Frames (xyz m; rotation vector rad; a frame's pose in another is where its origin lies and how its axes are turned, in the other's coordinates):
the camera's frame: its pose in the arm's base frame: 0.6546 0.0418 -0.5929 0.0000 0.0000 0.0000
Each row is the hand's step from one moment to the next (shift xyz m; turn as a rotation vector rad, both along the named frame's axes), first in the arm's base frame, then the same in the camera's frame.
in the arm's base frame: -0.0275 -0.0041 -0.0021 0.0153 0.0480 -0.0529
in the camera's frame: -0.0275 -0.0041 -0.0021 0.0153 0.0480 -0.0529
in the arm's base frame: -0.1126 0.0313 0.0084 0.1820 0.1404 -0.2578
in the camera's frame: -0.1126 0.0313 0.0084 0.1820 0.1404 -0.2578
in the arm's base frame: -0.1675 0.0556 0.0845 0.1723 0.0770 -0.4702
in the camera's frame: -0.1675 0.0556 0.0845 0.1723 0.0770 -0.4702
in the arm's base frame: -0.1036 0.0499 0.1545 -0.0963 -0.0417 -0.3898
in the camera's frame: -0.1036 0.0499 0.1545 -0.0963 -0.0417 -0.3898
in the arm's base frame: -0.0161 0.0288 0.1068 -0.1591 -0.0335 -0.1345
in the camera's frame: -0.0161 0.0288 0.1068 -0.1591 -0.0335 -0.1345
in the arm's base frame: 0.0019 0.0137 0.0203 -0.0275 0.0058 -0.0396
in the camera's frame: 0.0019 0.0137 0.0203 -0.0275 0.0058 -0.0396
